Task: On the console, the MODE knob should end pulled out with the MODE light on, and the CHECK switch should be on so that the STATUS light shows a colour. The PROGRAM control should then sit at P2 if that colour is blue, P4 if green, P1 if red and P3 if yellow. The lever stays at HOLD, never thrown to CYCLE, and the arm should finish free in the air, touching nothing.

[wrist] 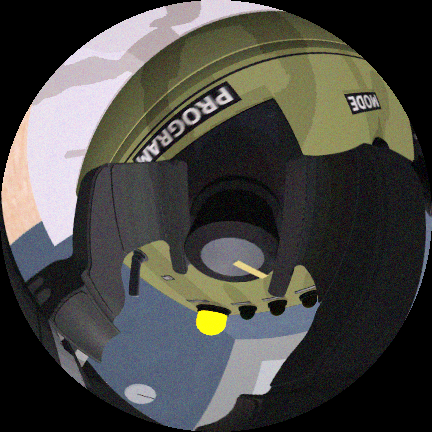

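Note:
The PROGRAM knob (231, 256), a thick black dial with a grey face and a cream pointer line, stands on a dark panel of the olive console (295, 82). The pointer slants toward the lower right of the view; no P marks can be read. My gripper (232, 222) is shut on the knob, one finger against each side. A large dome light (211, 321) glows yellow; its label is unreadable. The MODE label (363, 102) shows at the upper right, with a small dark part (381, 143) below it. The MODE knob cannot be made out behind the right finger.
A small black stick (134, 275) stands out from the console at lower left; I cannot tell which control it is. Small dark knobs or lamps (247, 312) (277, 306) (309, 299) line the console's edge. A pale disc (140, 394) lies on the blue surface (170, 355).

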